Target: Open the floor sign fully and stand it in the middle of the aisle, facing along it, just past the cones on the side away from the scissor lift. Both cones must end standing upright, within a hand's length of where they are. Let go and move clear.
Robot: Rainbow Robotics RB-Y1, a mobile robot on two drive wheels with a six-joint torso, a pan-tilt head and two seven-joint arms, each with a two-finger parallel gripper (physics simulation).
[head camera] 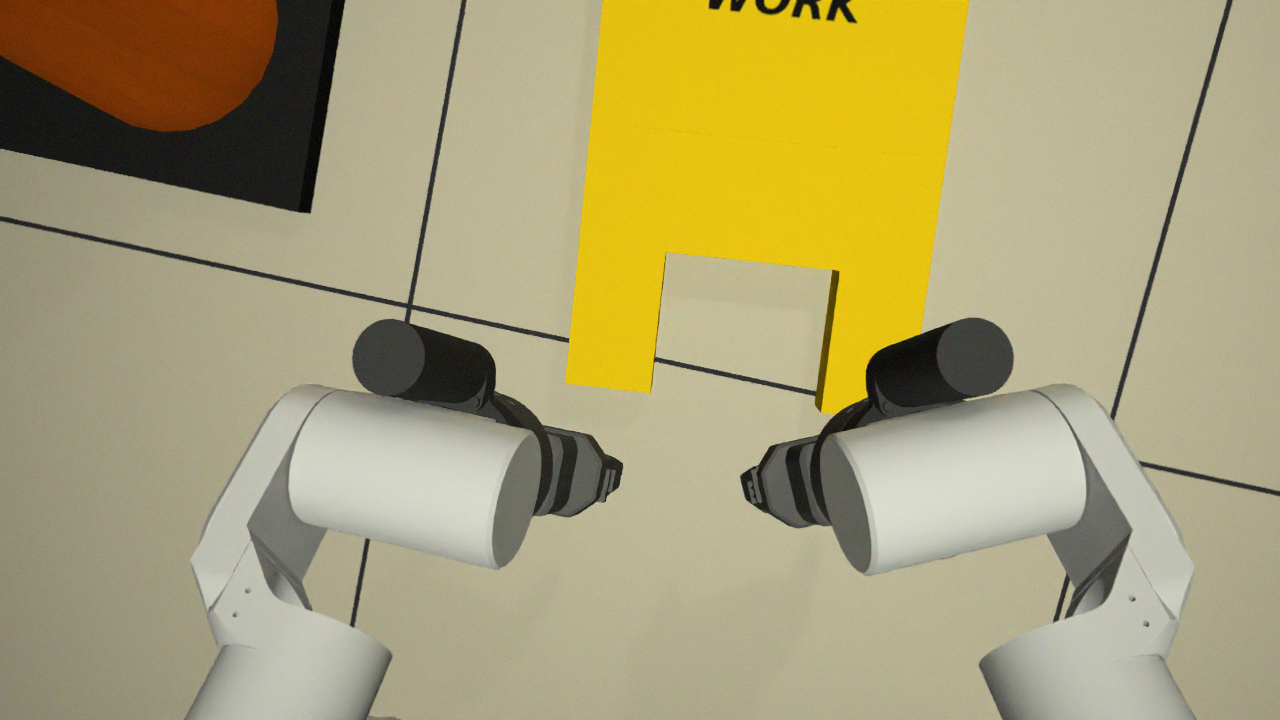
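Places are measured from the robot's base along level axes (x ahead, y left, z up), in millimetres.
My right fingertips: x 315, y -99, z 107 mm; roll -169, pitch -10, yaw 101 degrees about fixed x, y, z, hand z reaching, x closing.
Observation:
Behind a point stands the place of what it marks.
The yellow floor sign [760, 188] @[z 38, x 526, y -60 mm] is at the upper middle of the head view, with part of the word "WORK" at the top edge. Its two legs reach down beside a cut-out, slightly turned in the picture. How far it is opened cannot be told. My left gripper [617, 479] is open and empty, just below the left leg's end. My right gripper [746, 488] is open and empty, below and left of the right leg, which my right wrist partly covers. Part of an orange cone [179, 53] @[z 115, x 619, y 361 mm] on its black base [241, 170] @[z 26, x 545, y 364 mm] shows at the upper left. The scissor lift does not show.
The light floor [501, 179] @[z 1, x 538, y 154 mm] has dark joint lines running across it. The cone's base lies to the left of the sign, with a strip of floor between them. My two white forearms flank the lower middle of the picture.

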